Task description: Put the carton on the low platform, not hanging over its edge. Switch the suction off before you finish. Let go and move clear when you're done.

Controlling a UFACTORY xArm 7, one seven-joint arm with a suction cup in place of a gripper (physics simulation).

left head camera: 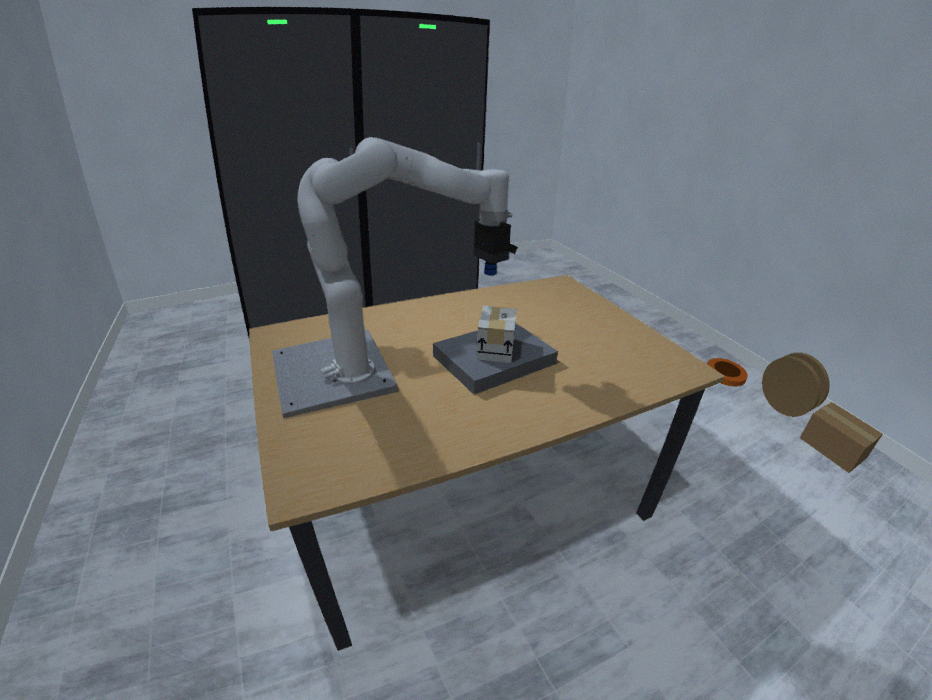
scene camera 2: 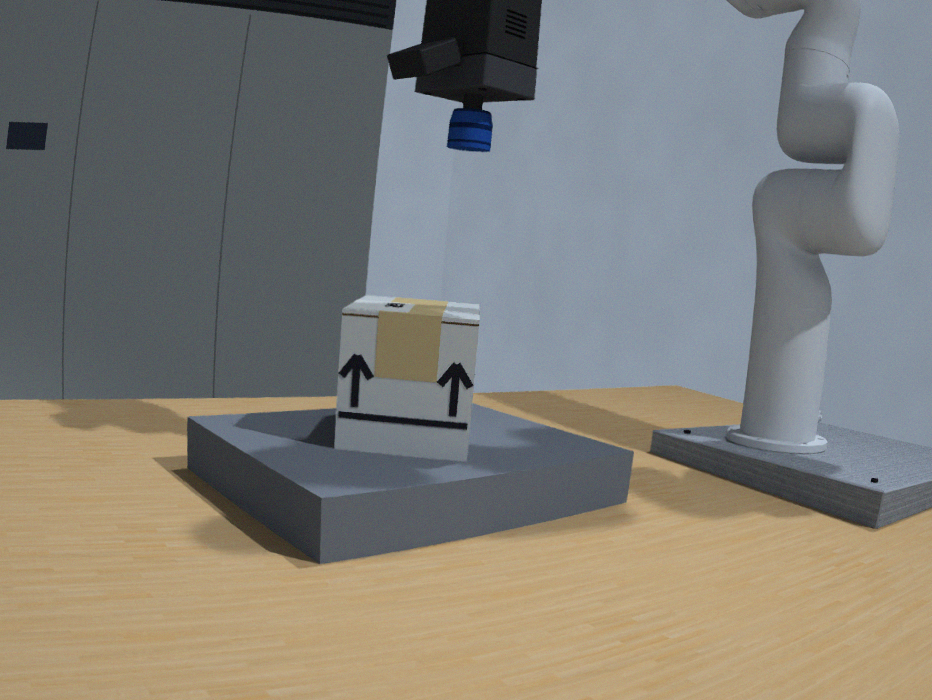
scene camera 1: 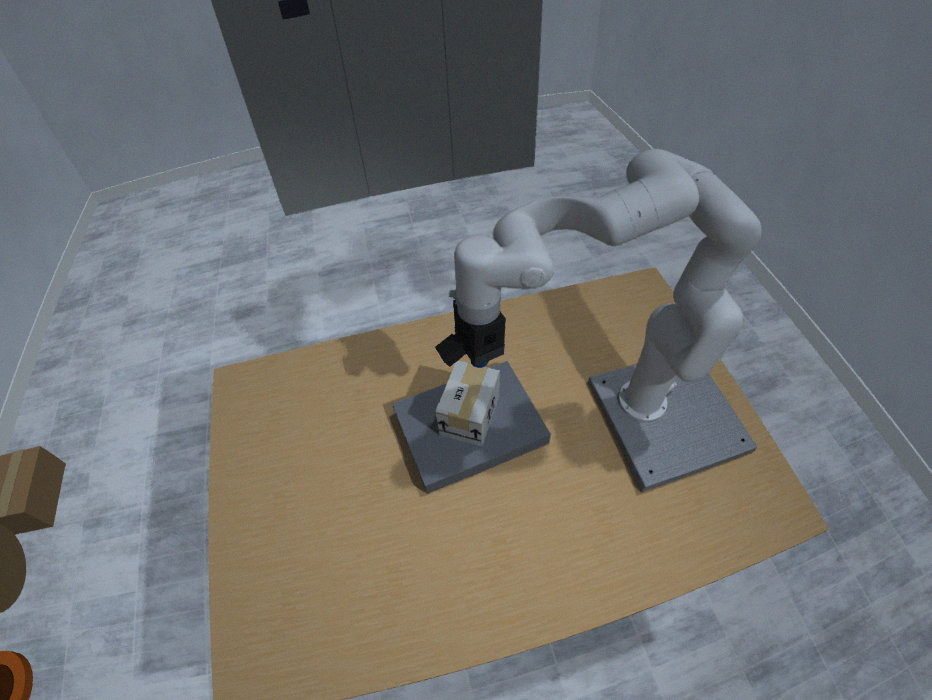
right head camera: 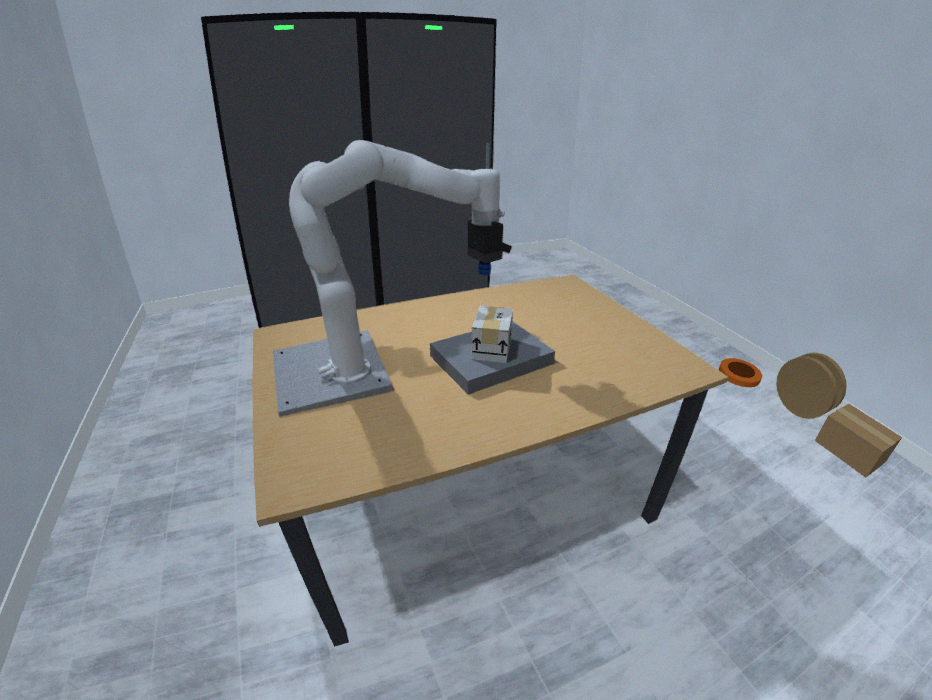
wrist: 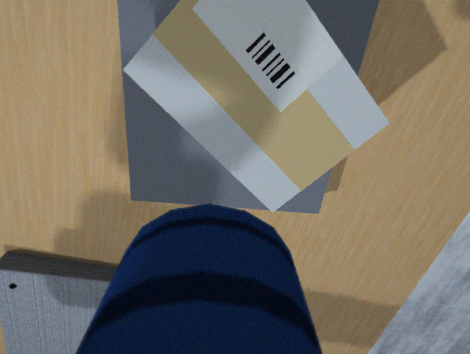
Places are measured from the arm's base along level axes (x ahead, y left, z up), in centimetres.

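Where they show: hand, tool point: (left head camera: 490, 273) (scene camera 2: 468, 148) (right head camera: 484, 272) (wrist: 209, 276); arm's base, link origin: (left head camera: 353, 370) (scene camera 2: 776, 443) (scene camera 1: 642, 400) (right head camera: 350, 370).
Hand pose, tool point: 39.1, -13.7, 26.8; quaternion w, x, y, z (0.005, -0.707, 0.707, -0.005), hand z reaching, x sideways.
Note:
Each offset is from my tool point to the top centre of the thing, as dx, dy, dz. Level surfaces: height alone.
The white carton {+1.6, -2.8, -13.6} (left head camera: 496, 333) (right head camera: 491, 333) (scene camera 1: 467, 401) (scene camera 2: 407, 379) (wrist: 220, 100) with tan tape stands upright on the low dark grey platform {+2.3, -2.0, -24.7} (left head camera: 527, 366) (right head camera: 519, 369) (scene camera 1: 482, 463) (scene camera 2: 482, 504) (wrist: 165, 180). In the scene views its base lies within the platform's top, turned at an angle to its edges. My gripper, a blue suction cup (left head camera: 490, 268) (right head camera: 484, 268) (scene camera 1: 480, 364) (scene camera 2: 469, 149) (wrist: 210, 206), hangs in the air well above the carton, apart from it, with nothing on it. In scene camera 1 the cup is mostly hidden behind the carton's top and the black tool body.
The wooden table {dz -29.5} (left head camera: 361, 452) (scene camera 1: 323, 565) carries the arm's grey base plate (left head camera: 301, 384) (scene camera 1: 693, 452) beside the platform. On the floor are an orange ring (left head camera: 739, 379), a brown round object (left head camera: 789, 384) and a brown box (left head camera: 837, 437). A dark cabinet (left head camera: 286, 150) stands behind the table.

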